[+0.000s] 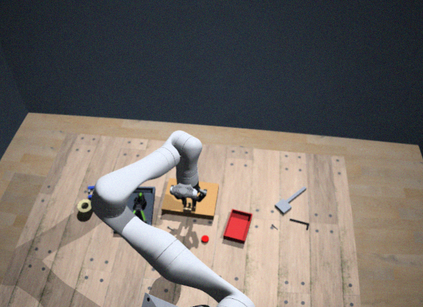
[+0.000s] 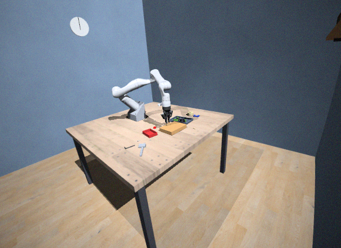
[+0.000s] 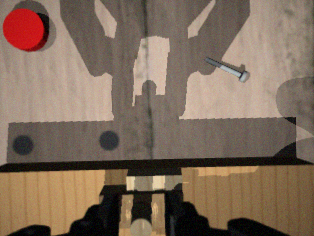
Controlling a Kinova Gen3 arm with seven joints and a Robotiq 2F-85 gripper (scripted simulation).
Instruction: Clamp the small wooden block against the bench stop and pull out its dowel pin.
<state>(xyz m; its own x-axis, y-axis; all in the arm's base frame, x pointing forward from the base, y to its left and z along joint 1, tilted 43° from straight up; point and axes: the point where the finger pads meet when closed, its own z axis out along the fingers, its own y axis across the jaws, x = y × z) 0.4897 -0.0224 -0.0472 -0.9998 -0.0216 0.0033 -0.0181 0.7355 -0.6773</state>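
Now: the dowel pin 2 cm below my hand. Also, from my hand: bench board (5 cm ahead, 1 cm to the left, 5 cm below); then wooden block (3 cm below); then red disc (11 cm behind, 8 cm to the right, 7 cm below).
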